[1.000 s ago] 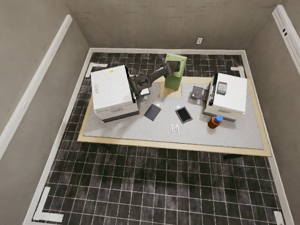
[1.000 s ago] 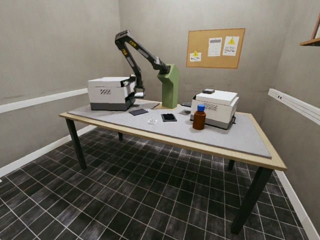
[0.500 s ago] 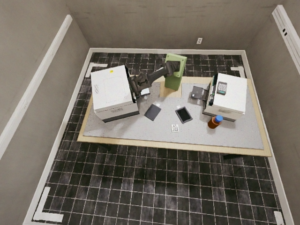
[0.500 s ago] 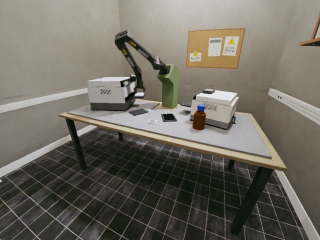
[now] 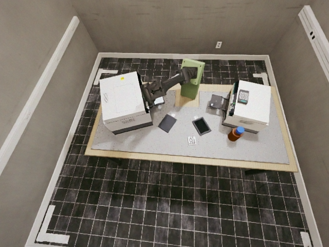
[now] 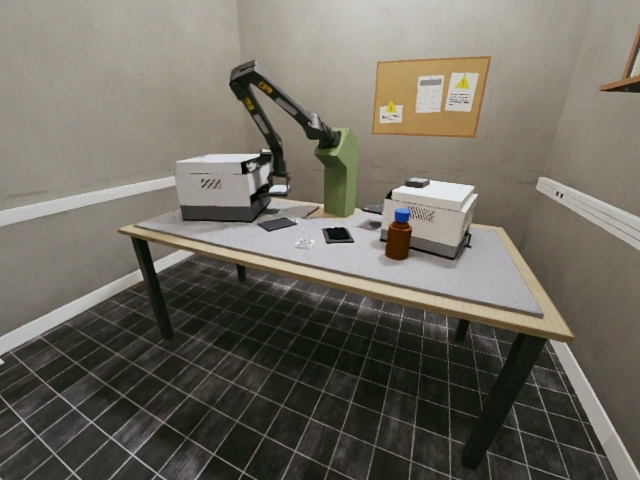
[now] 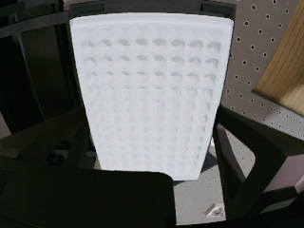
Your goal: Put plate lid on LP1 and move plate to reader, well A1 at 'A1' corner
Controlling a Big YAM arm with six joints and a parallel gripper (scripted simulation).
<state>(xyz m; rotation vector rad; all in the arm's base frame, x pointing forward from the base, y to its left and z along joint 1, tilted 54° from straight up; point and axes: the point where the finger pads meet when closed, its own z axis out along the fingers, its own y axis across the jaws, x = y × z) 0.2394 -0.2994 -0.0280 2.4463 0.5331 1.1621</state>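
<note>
Now: hand right at the white well plate. The rest, counted from my hand: brown capped bottle (33 cm ahead, 69 cm to the left, 2 cm below); dark flat lid (23 cm ahead, 42 cm to the left, 12 cm below).
</note>
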